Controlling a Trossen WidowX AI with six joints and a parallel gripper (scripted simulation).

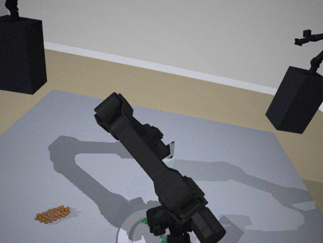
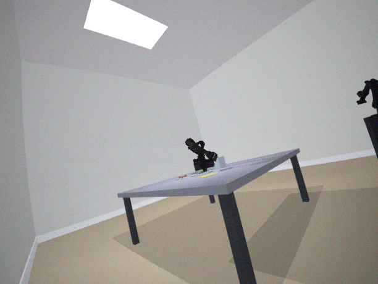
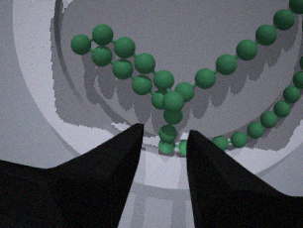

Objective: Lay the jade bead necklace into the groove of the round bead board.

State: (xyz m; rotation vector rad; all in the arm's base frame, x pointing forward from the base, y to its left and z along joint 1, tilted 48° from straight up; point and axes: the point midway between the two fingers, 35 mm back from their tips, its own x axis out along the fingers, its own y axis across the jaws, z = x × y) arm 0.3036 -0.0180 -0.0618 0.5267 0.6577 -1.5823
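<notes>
My gripper tip is 50 mm to the left of the round bead board and 10 mm above it. The rest, counted from my gripper tip: yellow strip (190 mm ahead, 170 mm to the left, 20 mm below); then flat grey square (50 mm behind, 180 mm to the left, 20 mm below).
</notes>
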